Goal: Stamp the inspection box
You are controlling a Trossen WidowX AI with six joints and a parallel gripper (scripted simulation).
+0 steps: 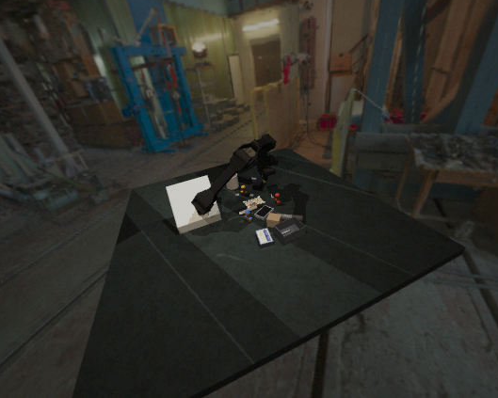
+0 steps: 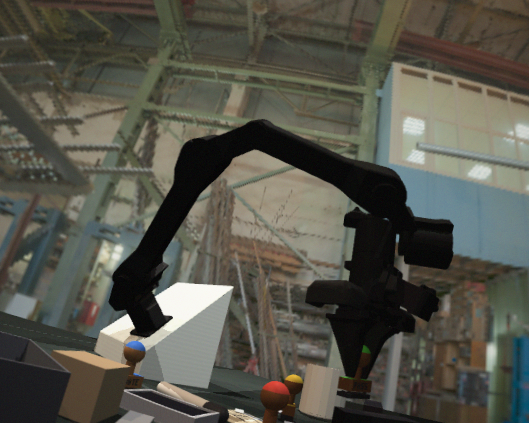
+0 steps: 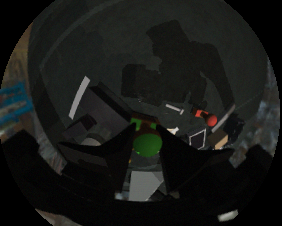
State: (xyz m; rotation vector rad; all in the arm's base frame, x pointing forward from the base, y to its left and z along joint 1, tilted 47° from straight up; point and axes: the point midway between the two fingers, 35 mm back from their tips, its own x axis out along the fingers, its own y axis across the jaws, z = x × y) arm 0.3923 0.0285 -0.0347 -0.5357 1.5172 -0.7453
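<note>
Right now my gripper tip is 180 mm to the left of the dark ink pad, 110 mm past it and 80 mm above it. The rest, counted from my gripper tip: yellow-topped stamp (120 mm behind, 60 mm below, 50 mm to the left); then cream card (110 mm behind, 80 mm below, 50 mm to the right); then green-knobbed stamp (right at my gripper tip).
</note>
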